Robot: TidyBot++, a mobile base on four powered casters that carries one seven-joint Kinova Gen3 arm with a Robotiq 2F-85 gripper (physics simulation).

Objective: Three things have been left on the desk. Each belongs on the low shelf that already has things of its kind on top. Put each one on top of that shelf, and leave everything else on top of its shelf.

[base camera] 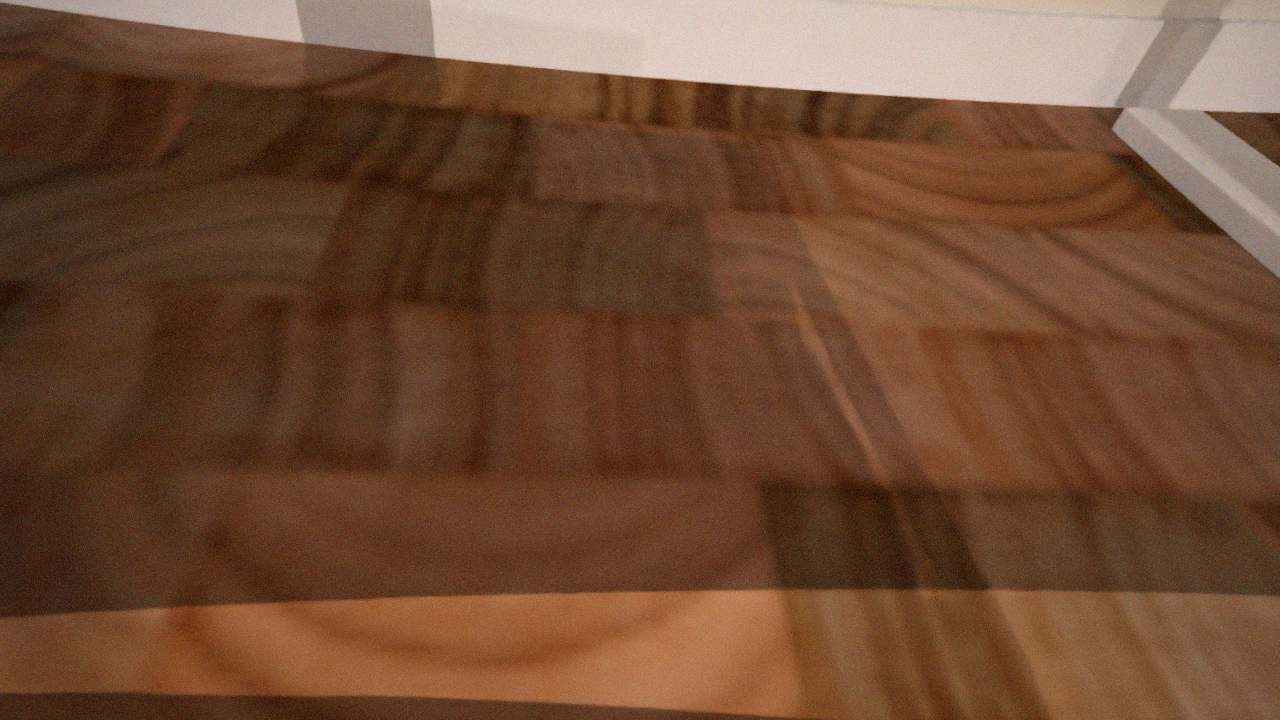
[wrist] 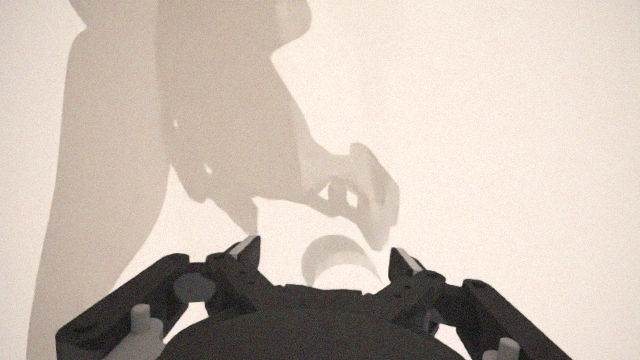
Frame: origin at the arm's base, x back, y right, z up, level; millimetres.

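Where they show: gripper, fingertip midpoint: (wrist: 324, 255).
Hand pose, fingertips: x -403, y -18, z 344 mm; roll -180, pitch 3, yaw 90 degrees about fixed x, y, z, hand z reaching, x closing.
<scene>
Each offset is from my fingertips to the top centre of the thing. "spot": to the spot under its first point. Level surfaces: height alone.
My gripper (wrist: 324, 255) is open in the wrist view, its dark fingers wide apart above a pale surface {dz -21 mm} (wrist: 525, 150). A whitish round thing {dx +27, dy +18, dz +3 mm} (wrist: 346, 278) shows low between and beyond the fingers, with a darker crescent along its upper left side. It almost blends into the surface, and the gripper body hides its lower part. What kind of thing it is, I cannot tell. The fingers hold nothing. The low shelves and the things on top of them cannot be made out in these views.
Broad shadows of the arm and gripper fall on the pale surface in the wrist view. The base camera shows a wooden floor {dz -741 mm} (base camera: 554, 385), a white band {spot: dx -500, dy +126, dz -710 mm} (base camera: 716, 53) across the top and a white bar (base camera: 1203, 179) at the upper right.
</scene>
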